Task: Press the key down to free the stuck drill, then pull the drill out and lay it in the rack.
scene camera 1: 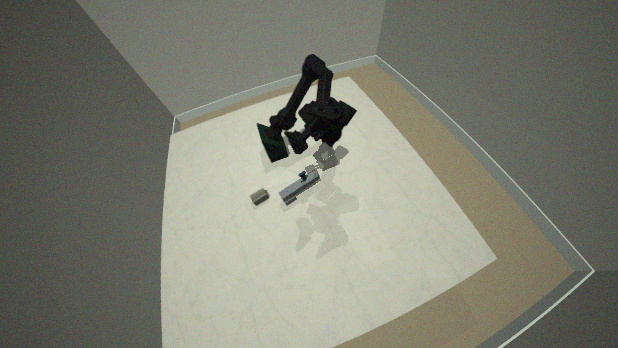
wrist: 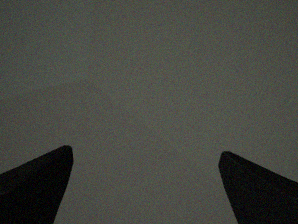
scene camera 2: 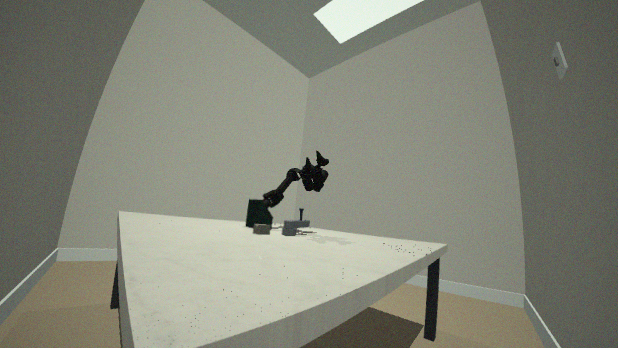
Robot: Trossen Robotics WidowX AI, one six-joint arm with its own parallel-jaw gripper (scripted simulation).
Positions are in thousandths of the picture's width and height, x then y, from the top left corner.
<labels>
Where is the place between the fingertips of my gripper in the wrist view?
At 498, 708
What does my gripper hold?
Nothing.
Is my gripper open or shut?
Open.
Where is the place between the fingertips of my gripper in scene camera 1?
477, 352
</labels>
